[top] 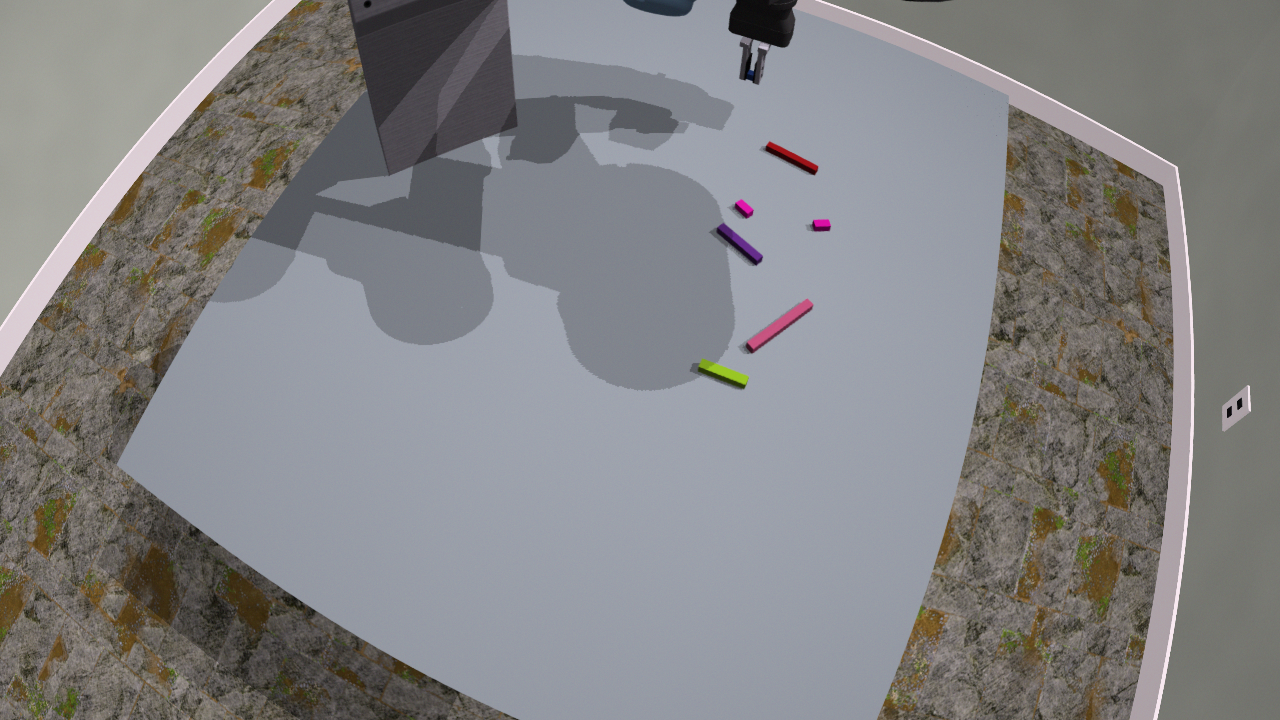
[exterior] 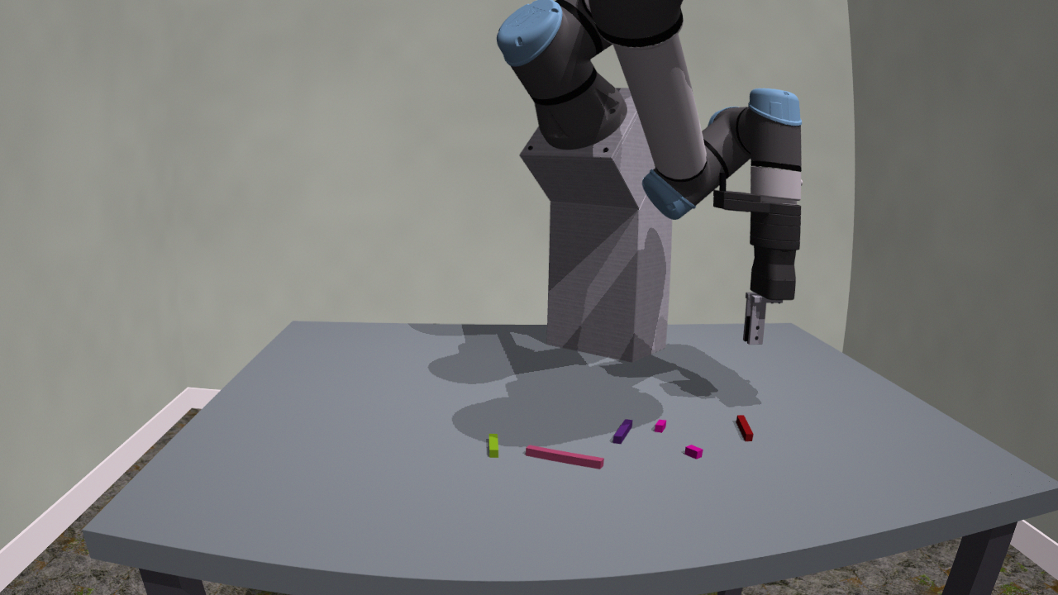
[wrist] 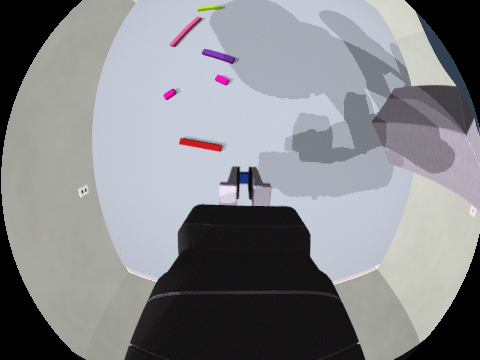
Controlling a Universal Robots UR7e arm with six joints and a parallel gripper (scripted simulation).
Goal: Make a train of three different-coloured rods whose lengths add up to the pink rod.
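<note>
My hand is 110 mm above the red rod, 70 mm short of it and 40 mm to the left of it. From my hand the other things lie so: purple rod: 190 mm to the right, 110 mm below, 30 mm ahead; pink rod: 280 mm to the right, 110 mm below, 90 mm ahead; small blue rod: 10 mm below.
</note>
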